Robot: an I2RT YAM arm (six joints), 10 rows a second.
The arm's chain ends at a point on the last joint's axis. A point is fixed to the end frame.
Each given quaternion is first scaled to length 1.
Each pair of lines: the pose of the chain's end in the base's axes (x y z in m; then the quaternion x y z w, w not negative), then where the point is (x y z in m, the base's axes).
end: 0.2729, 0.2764, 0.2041, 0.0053, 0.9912, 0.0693, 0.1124
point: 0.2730 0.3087 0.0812
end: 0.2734, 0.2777, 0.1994, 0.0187, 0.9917, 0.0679, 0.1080
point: 0.2731 0.3101 0.0766
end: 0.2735, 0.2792, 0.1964, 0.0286, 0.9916, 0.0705, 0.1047
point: 0.2728 0.3125 0.0738
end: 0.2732, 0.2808, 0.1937, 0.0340, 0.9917, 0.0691, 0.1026
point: 0.2723 0.3139 0.0711
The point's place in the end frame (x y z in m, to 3 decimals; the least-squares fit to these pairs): 0.028 0.015 0.123
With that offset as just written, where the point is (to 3 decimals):
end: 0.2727, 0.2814, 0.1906, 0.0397, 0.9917, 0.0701, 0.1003
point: 0.271 0.315 0.068
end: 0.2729, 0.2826, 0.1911, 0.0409, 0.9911, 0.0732, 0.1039
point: 0.273 0.317 0.069
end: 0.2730, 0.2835, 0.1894, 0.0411, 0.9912, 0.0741, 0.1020
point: 0.272 0.318 0.067
